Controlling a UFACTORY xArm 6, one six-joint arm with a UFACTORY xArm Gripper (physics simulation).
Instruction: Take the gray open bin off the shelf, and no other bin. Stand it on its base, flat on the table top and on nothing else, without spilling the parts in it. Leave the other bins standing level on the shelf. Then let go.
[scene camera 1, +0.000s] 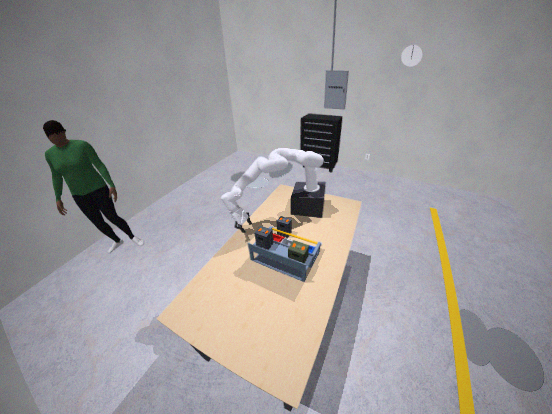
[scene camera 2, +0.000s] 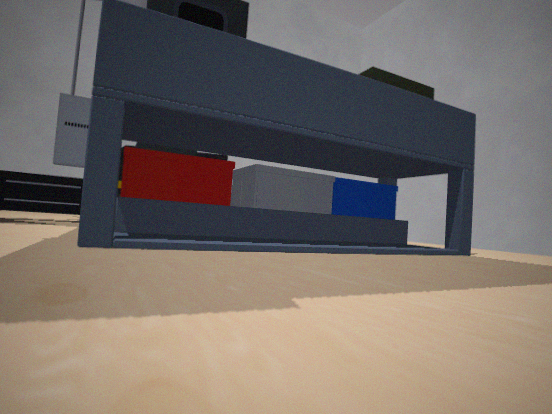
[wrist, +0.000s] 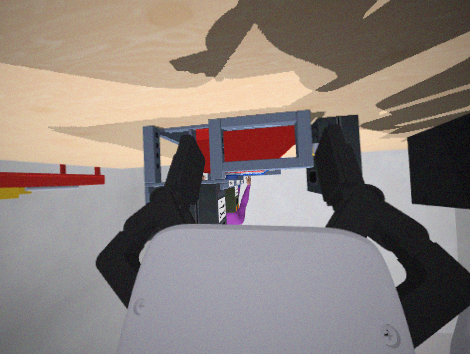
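Seen in the pictures: gripper, fingertip midpoint: (scene camera 1: 247, 228) (wrist: 255, 143); arm's base at its link origin: (scene camera 1: 311, 188).
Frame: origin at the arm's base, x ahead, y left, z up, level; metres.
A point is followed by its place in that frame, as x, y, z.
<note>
The gray open bin (scene camera 2: 290, 187) @[0.655, 0.039, -0.119] (scene camera 1: 287, 241) @[0.493, 0.004, -0.160] stands level on the shelf's low rear tier, between the red bin (scene camera 2: 177, 175) @[0.650, -0.080, -0.120] (scene camera 1: 277, 238) @[0.489, -0.076, -0.167] (wrist: 260, 142) @[0.538, -0.122, -0.143] and the blue bin (scene camera 2: 365, 198) @[0.650, 0.150, -0.121] (scene camera 1: 310, 249) @[0.492, 0.174, -0.167]. The shelf (scene camera 2: 280, 95) @[0.735, -0.020, -0.056] (scene camera 1: 280, 263) @[0.677, 0.041, -0.174] (wrist: 215, 147) @[0.608, -0.149, -0.135] stands on the table top (scene camera 1: 225, 310) @[1.094, -0.083, -0.180]. My gripper (scene camera 1: 247, 229) @[0.542, -0.286, -0.107] (wrist: 255, 143) @[0.542, -0.286, -0.107] is wide open and empty, off the shelf's red-bin end and apart from it. In the wrist view the red bin shows through the end frame between the fingers; the gray bin cannot be made out there. The parts in the gray bin are hidden.
A black case (scene camera 1: 264, 238) @[0.693, -0.050, 0.024] and a green case (scene camera 1: 298, 251) @[0.696, 0.165, 0.016] stand on the shelf's upper deck. Another black case (scene camera 1: 284, 226) @[0.440, -0.043, -0.080] (wrist: 347, 145) stands behind the shelf. A yellow bar (scene camera 1: 300, 237) @[0.462, 0.088, -0.115] runs along the shelf's back. The arm's black base (scene camera 1: 308, 201) @[0.147, 0.025, -0.033] is farther back.
</note>
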